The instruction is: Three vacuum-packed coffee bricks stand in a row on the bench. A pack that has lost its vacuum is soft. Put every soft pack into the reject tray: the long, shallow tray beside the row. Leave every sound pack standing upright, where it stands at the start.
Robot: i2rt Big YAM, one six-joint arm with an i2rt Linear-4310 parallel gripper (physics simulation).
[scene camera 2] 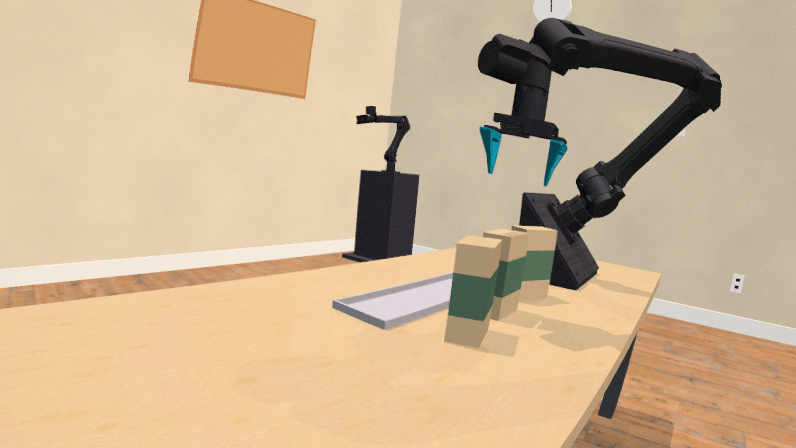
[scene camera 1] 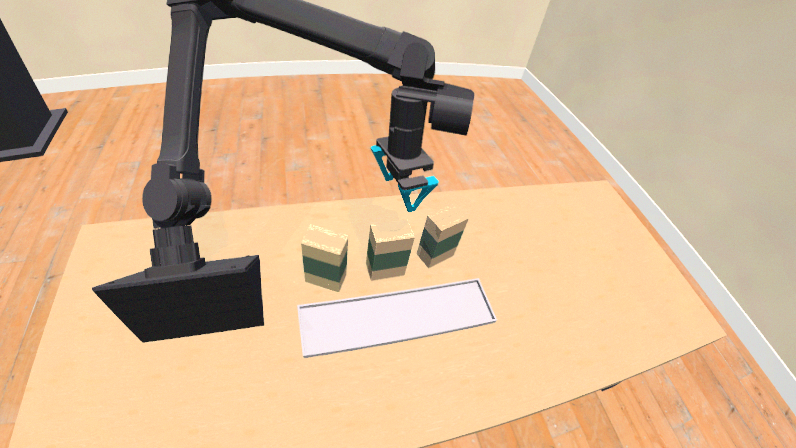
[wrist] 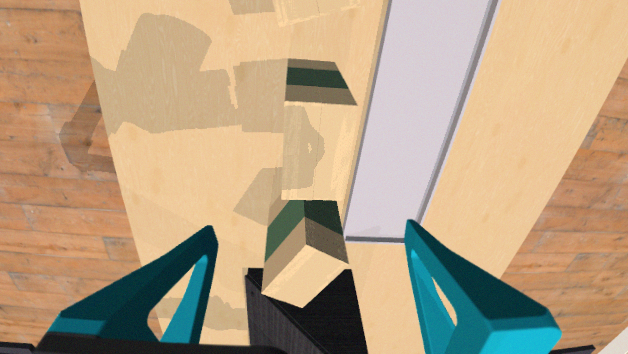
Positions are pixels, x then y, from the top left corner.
Labels:
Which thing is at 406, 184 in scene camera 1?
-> My gripper.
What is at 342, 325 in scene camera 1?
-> A reject tray.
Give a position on a reject tray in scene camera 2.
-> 388, 306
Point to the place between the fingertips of my gripper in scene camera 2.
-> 517, 179

